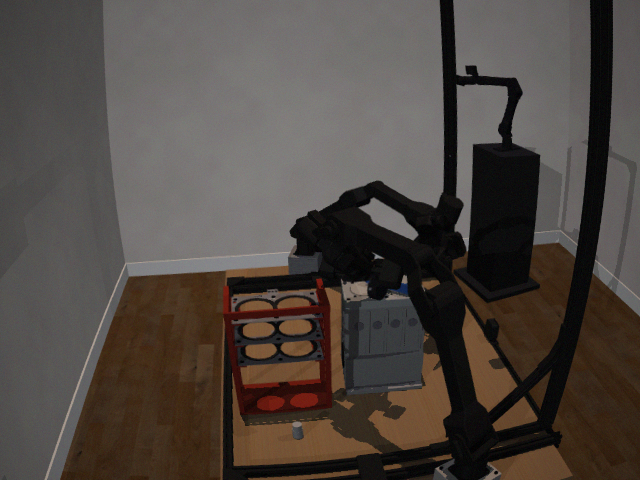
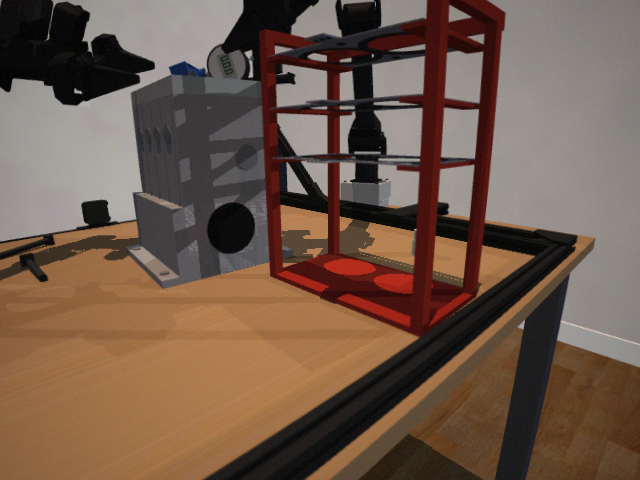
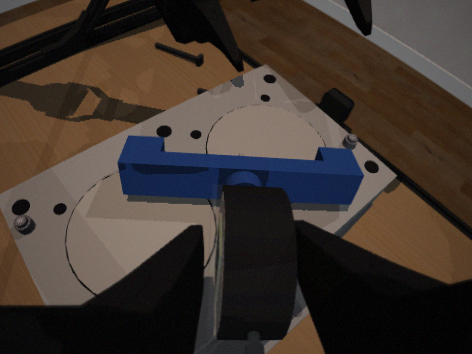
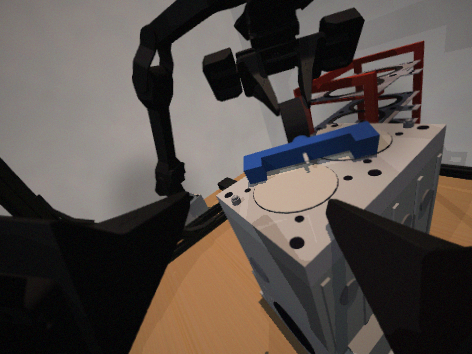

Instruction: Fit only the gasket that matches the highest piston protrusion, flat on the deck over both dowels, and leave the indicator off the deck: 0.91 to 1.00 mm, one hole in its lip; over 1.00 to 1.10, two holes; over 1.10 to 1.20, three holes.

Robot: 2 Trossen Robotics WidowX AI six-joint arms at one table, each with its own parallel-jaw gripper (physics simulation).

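Places are measured from the left arm's base along level axes (x right, y down, z ahead), in centimetres.
Where they show: left gripper, between the fingertips: [image 1: 378, 278] [image 2: 225, 52] [image 3: 247, 235] [image 4: 293, 110]; right gripper, between the fingertips: [image 2: 147, 72] [image 3: 303, 48] [image 4: 258, 202]; left arm's base, origin of its link: [image 1: 468, 471] [image 2: 366, 181]; right arm's base, origin of its link: [image 1: 305, 251].
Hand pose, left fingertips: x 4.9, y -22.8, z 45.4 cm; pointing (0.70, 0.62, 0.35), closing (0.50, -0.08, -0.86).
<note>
Each offset is from my left fingertips to the top centre of the thing. "spot": to the spot under its first point. Level surfaces: height alone.
A grey engine block @[dz +3.2, dx +3.6, dy +3.9 cm] [image 1: 382, 330] [image 2: 222, 180] has a bare deck @[dy +4.6 cm] [image 3: 110, 155] with two piston tops @[spot: dz +2.3, dx +8.7, dy +4.5 cm] [image 3: 265, 130] [image 4: 295, 187] and two dowels @[spot: dz -2.7, dx +10.3, dy +4.0 cm] [image 3: 351, 141] [image 4: 236, 200]. The indicator's blue bridge @[spot: dz -0.3, dx +4.5, dy +2.6 cm] [image 3: 285, 182] [image 4: 320, 147] stands on the deck; its probe tip is near a piston's rim. Its dial @[spot: dz +1.0, dx -0.9, dy +1.8 cm] [image 2: 226, 64] has digits too small to read surely. My left gripper [image 3: 247, 235] [image 4: 293, 110] is partly open, fingers either side of the dial housing, not clamped. My right gripper [image 2: 147, 72] [image 3: 303, 48] [image 4: 258, 202] is open, beside the block. Three gaskets @[dz +5.6, dx -22.5, dy +2.9 cm] [image 1: 272, 292] @[dz +5.6, dx -22.5, dy +8.4 cm] [image 1: 281, 339] @[dz +5.6, dx -22.5, dy +13.9 cm] [image 1: 279, 358] lie stacked apart; lip holes are unclear.
A red rack @[dz +4.3, dx -23.0, dy +0.1 cm] [image 1: 325, 361] [image 2: 434, 180] holds the gaskets beside the block. A small grey cylinder @[dz -10.5, dx -26.1, dy +25.3 cm] [image 1: 297, 430] stands near the rack. A black bolt [image 2: 36, 268] [image 3: 177, 53] and a black block @[spot: dz -3.0, dx +37.4, dy +24.9 cm] [image 1: 491, 329] [image 2: 96, 211] are beyond the engine block.
</note>
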